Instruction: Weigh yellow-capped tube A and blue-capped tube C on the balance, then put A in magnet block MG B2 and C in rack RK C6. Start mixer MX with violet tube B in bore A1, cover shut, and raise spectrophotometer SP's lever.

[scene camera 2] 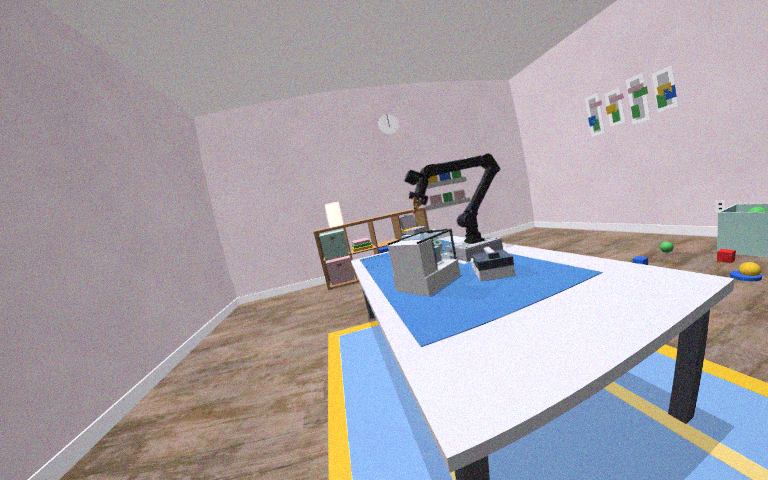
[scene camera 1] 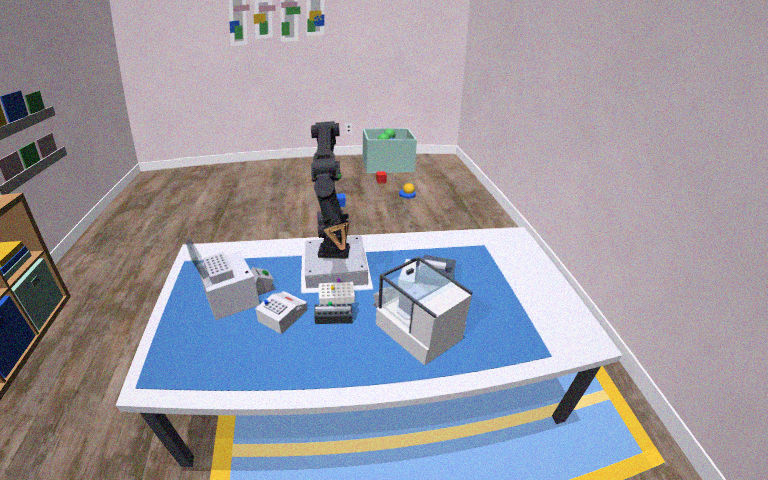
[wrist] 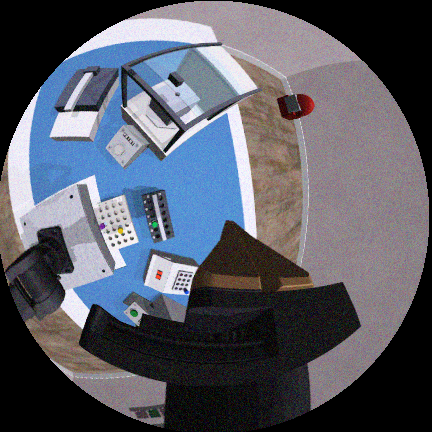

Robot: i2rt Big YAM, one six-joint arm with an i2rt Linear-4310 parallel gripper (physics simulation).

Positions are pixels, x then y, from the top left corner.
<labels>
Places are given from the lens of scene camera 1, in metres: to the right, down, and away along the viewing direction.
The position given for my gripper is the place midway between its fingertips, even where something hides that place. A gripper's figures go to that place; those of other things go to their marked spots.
my gripper [scene camera 1: 343,249]: -0.12, 0.03, 1.16
balance door [scene camera 1: 423,283]: 0.12, 0.13, 1.18
</labels>
